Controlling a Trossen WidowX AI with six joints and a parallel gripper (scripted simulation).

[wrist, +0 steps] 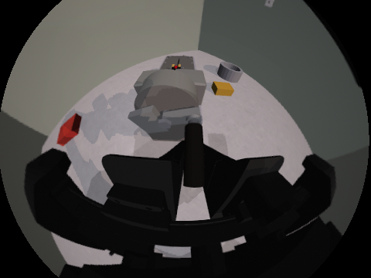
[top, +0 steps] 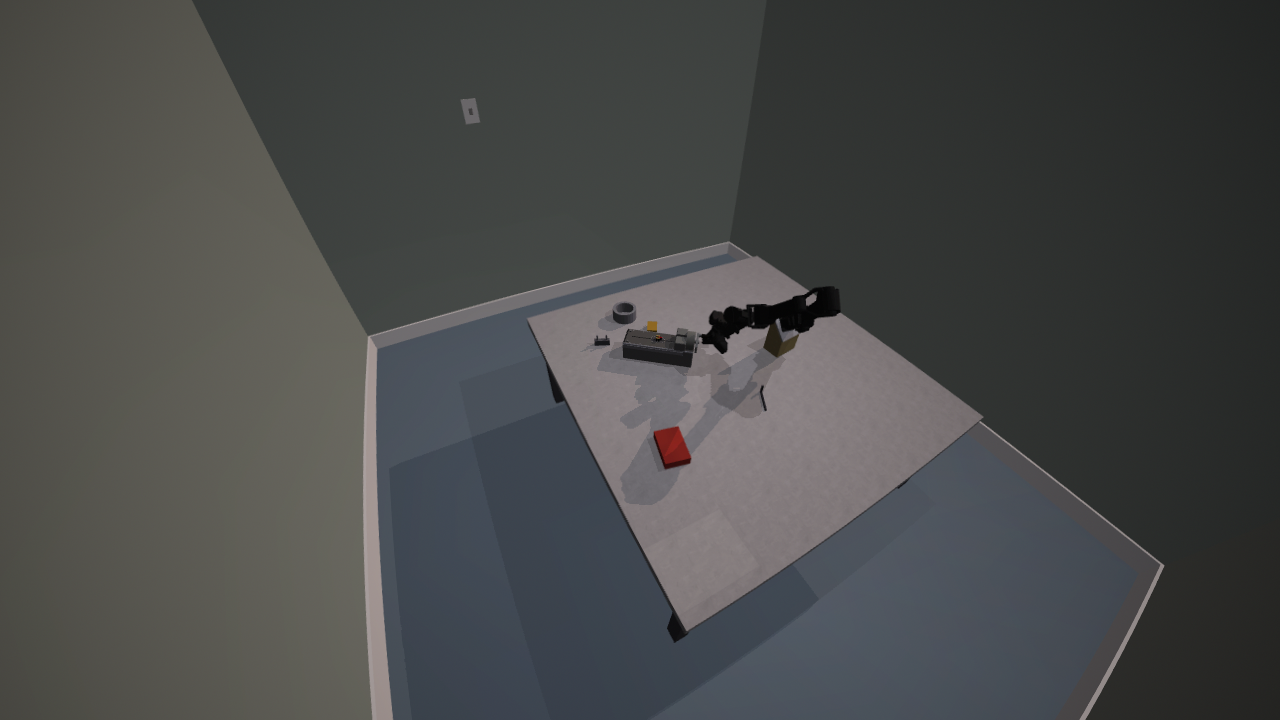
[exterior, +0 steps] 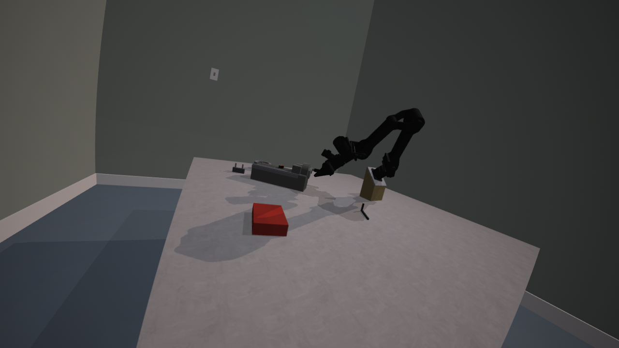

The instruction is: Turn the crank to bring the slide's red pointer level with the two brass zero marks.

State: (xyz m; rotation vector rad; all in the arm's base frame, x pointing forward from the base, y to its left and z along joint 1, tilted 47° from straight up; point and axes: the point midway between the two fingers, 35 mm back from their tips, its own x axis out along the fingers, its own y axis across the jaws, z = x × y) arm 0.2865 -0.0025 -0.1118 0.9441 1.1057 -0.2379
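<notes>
Now: gripper tip 14 cm short of the red pointer, 7 cm to the left of it and 1 cm below it. Also, from my gripper tip: black crank handle: 3 cm above, 1 cm to the left, 1 cm behind; then yellow block: 22 cm to the right, 10 cm ahead, 6 cm below; then black bent key: 27 cm to the left, 8 cm behind, 6 cm below.
</notes>
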